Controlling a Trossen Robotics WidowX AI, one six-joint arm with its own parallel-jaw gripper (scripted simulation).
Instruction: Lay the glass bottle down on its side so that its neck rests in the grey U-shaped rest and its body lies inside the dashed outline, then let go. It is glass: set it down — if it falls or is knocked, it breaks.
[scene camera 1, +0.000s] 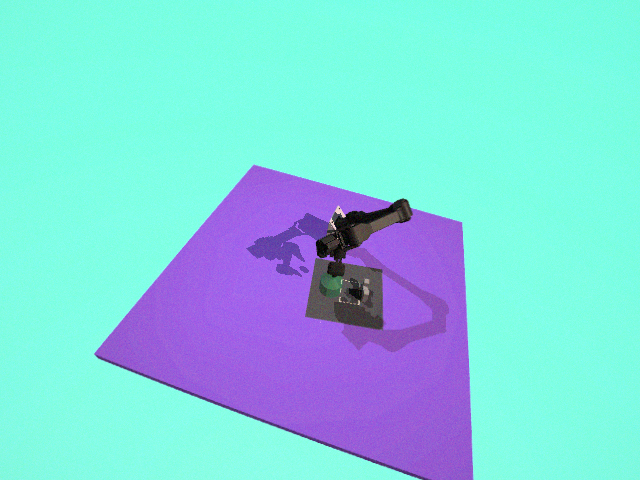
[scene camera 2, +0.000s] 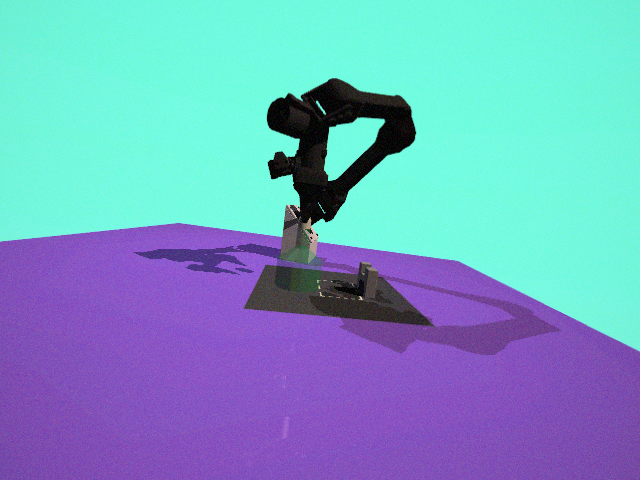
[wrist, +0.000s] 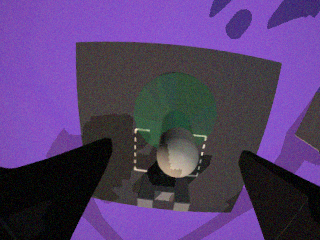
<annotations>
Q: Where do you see a dark grey mat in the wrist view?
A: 110, 76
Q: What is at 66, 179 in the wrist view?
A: The gripper.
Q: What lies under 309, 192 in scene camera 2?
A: The gripper.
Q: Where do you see a green glass bottle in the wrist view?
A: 174, 112
</annotations>
